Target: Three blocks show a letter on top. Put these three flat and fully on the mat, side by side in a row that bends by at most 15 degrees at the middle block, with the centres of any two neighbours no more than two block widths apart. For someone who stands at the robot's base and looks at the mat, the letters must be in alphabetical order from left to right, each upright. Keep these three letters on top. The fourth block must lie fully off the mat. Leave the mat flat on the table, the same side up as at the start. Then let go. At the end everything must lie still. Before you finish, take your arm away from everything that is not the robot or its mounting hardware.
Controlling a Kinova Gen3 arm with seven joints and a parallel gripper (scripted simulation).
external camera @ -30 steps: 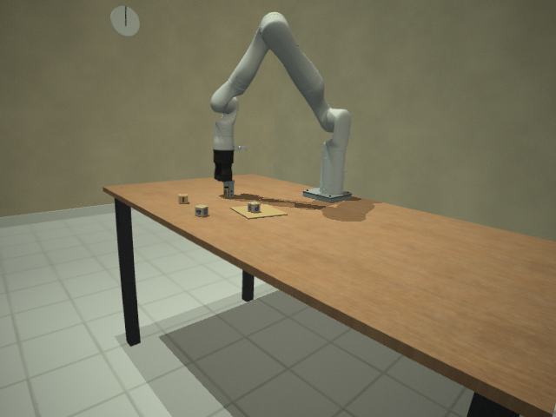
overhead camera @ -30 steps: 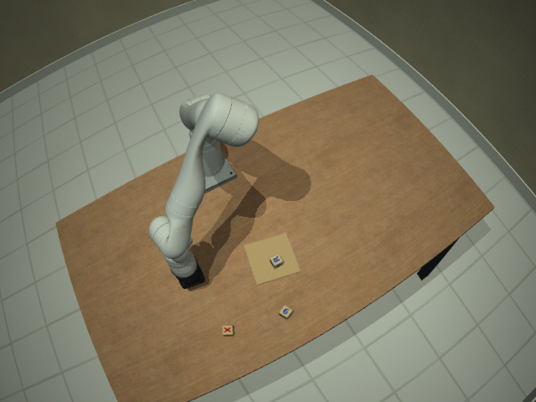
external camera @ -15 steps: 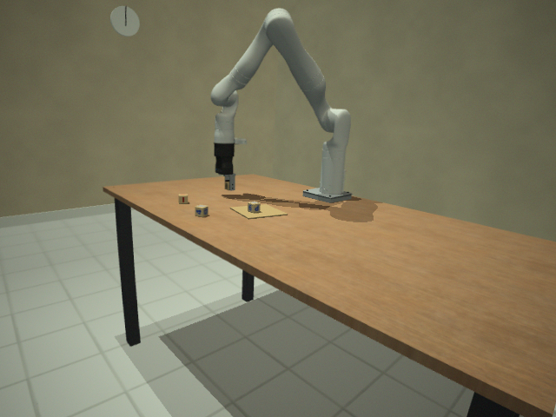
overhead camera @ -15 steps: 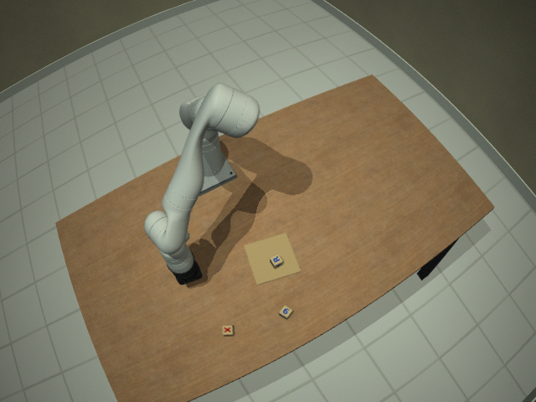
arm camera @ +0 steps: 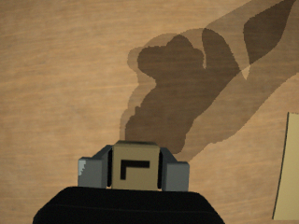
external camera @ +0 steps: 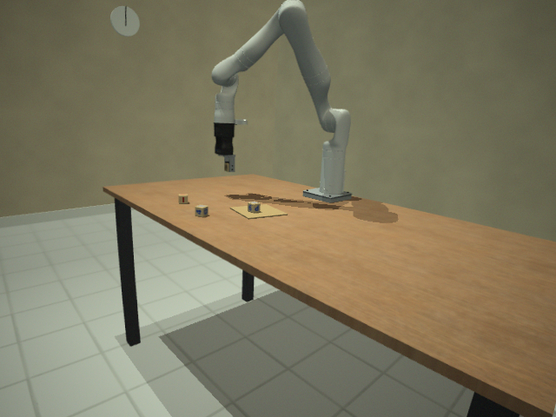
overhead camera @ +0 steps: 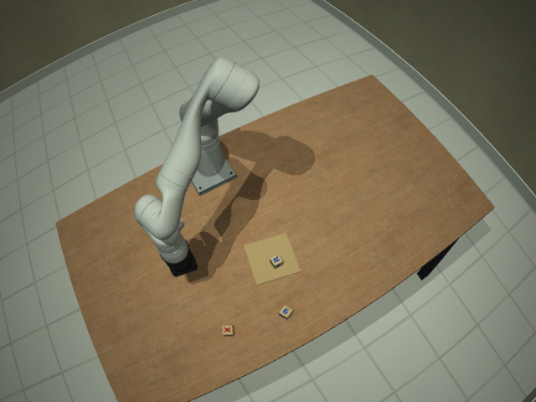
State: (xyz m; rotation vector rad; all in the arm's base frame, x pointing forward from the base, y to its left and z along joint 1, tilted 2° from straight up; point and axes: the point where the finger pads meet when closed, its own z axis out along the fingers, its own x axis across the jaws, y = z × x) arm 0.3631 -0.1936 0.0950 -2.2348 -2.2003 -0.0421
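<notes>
My hand is 30 mm short of the mat, 250 mm to the right of it and 110 mm above it. From my hand the other things lie so: block: 220 mm ahead, 220 mm to the left, 100 mm below.
</notes>
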